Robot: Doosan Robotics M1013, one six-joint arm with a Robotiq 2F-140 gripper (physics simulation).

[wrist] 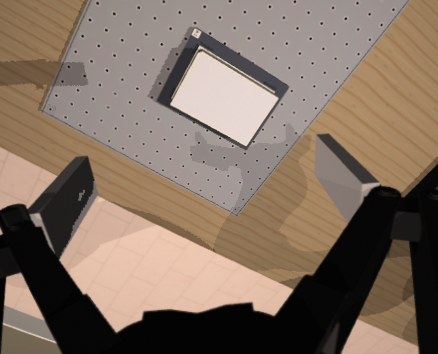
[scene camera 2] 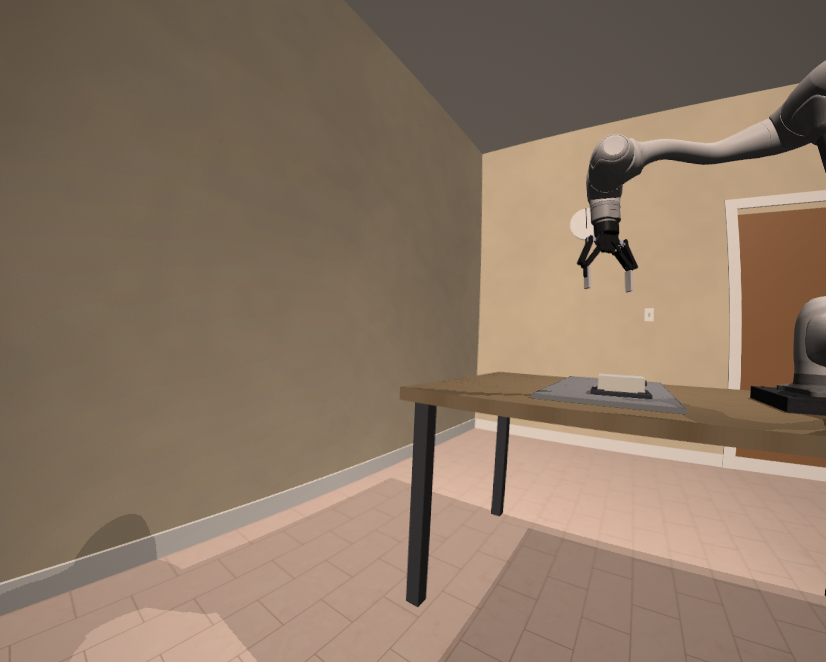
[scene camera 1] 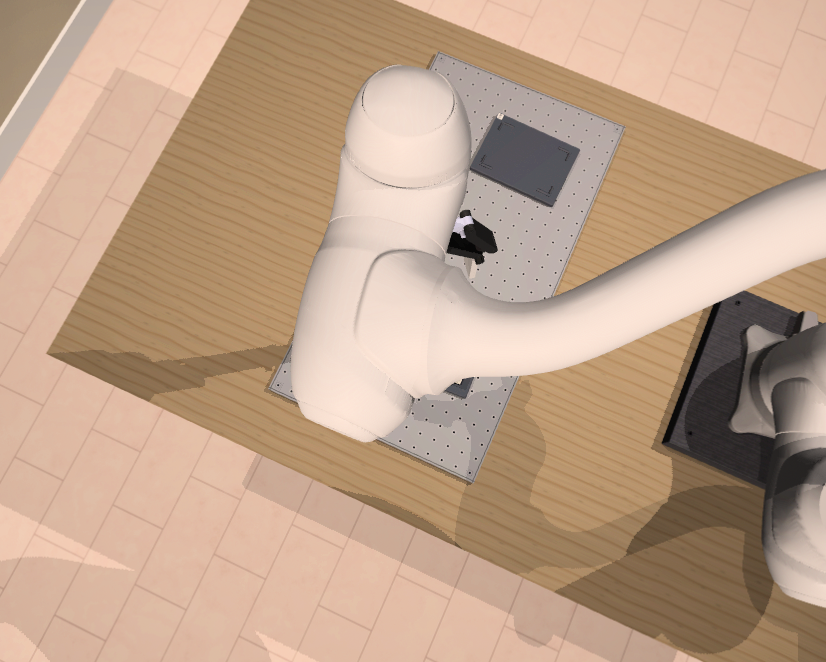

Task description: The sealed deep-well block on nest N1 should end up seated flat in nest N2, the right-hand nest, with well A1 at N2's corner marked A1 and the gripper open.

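Frame: origin at the arm's base, x right, y back, z down, level; centimetres.
Seen in the pictures: gripper, between the fingertips: (wrist: 203,165) (scene camera 2: 608,290); arm's base, origin of its link: (scene camera 1: 790,390).
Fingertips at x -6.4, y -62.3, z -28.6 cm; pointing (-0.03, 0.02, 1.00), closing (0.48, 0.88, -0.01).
Observation:
Offsets run from my fingertips to a thing's top centre. Level surfaces: height alone.
The sealed deep-well block {dx -1.4, dy +3.8, dz +25.9 cm} (scene camera 2: 620,382) (wrist: 225,97), pale with a flat top, sits on the dark nest N1 {dx -1.4, dy +3.8, dz +29.8 cm} (wrist: 250,70) (scene camera 1: 460,392). Its wells are hidden. Nest N1 has a small white corner mark, too small to read. The other dark nest, N2 {dx +36.2, dy +11.0, dz +29.8 cm} (scene camera 1: 527,162), is bare, with a small white mark at one corner. My gripper (scene camera 2: 607,288) (wrist: 203,165) is open and empty, fingers pointing down, high above the block. In the wrist view the block shows beyond the fingertips, between their lines. In scene camera 1 the arm hides the block and most of the gripper.
Both nests stand on a grey perforated plate {dz +31.2 cm} (scene camera 1: 537,268) (scene camera 2: 561,390) (wrist: 115,100) on the wooden table (scene camera 1: 206,227) (scene camera 2: 468,399). The robot's dark base plate (scene camera 1: 710,386) (scene camera 2: 782,397) is on the table at the right. The arm (scene camera 1: 586,317) spans over the plate.

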